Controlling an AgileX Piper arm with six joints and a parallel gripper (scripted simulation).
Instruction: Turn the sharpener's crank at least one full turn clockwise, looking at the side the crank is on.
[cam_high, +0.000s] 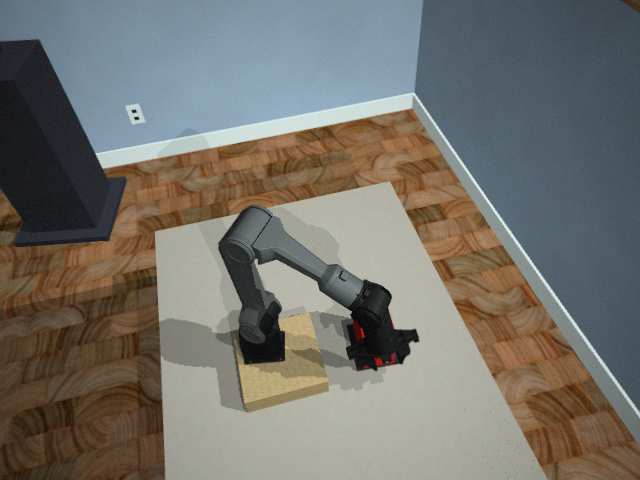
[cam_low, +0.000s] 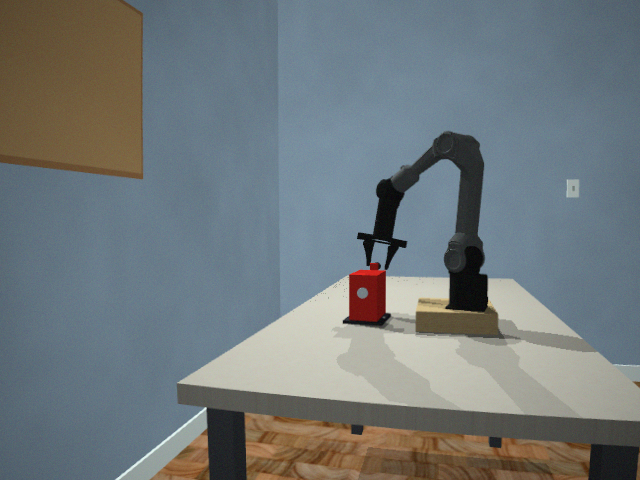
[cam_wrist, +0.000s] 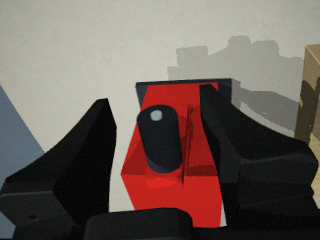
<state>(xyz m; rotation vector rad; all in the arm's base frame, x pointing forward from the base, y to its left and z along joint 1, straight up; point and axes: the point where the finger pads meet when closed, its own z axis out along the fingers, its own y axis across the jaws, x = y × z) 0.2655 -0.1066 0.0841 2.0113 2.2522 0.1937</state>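
My gripper is now 2 cm to the right of the dark crank knob. Round my hand: sharpener crank: 3 cm to the left, 1 cm below.
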